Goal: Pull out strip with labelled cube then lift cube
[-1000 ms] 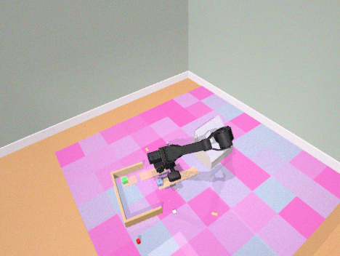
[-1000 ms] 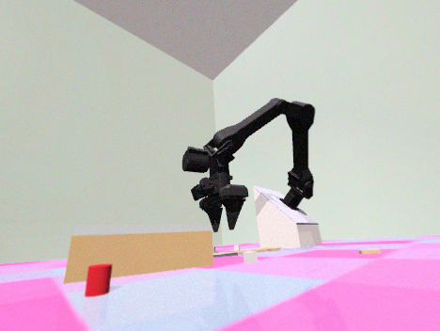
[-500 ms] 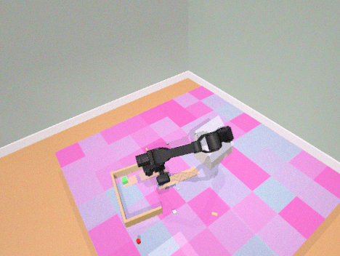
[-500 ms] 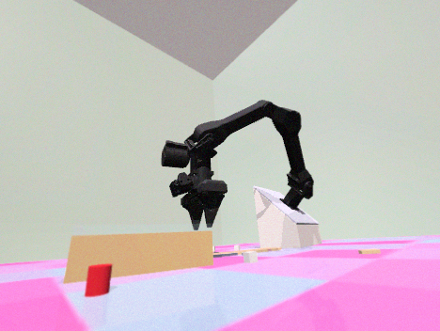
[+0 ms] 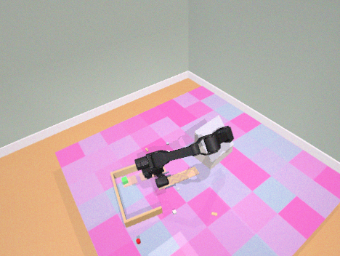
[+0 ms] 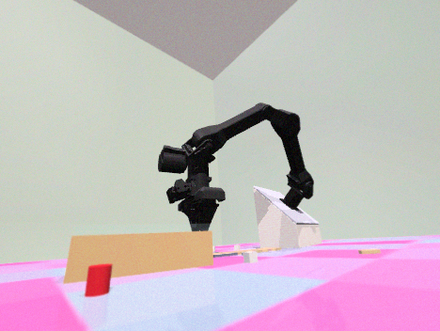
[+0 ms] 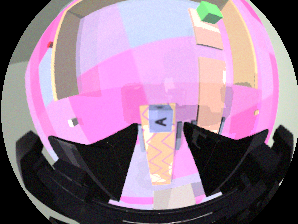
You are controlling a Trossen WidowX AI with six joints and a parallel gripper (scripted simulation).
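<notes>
Now: the labelled cube 30 mm below my gripper tip.
</notes>
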